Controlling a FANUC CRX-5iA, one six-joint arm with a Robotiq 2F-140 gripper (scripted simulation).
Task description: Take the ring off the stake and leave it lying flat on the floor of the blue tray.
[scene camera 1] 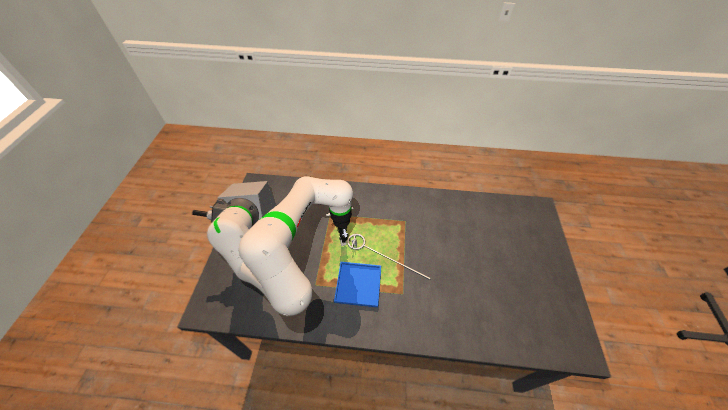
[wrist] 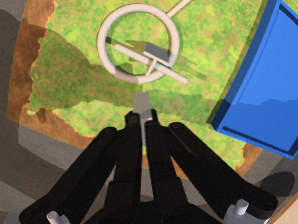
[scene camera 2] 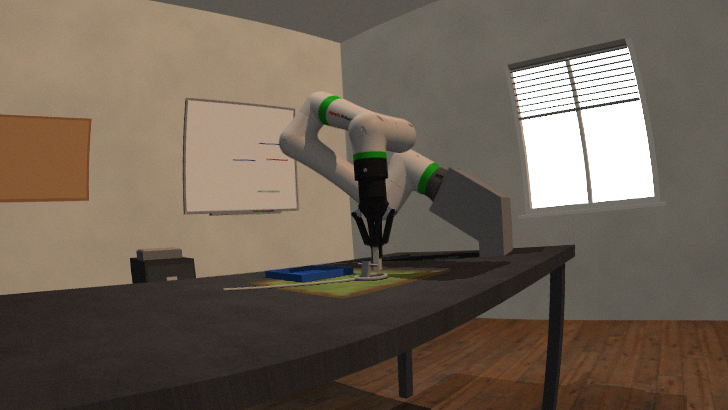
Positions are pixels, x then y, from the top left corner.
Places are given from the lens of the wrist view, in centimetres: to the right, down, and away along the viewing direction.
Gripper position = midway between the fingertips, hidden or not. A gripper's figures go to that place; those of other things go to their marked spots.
my gripper (wrist: pixel 142 103): -1, -1, 22
grey stake (wrist: pixel 151 50): 0, -6, 18
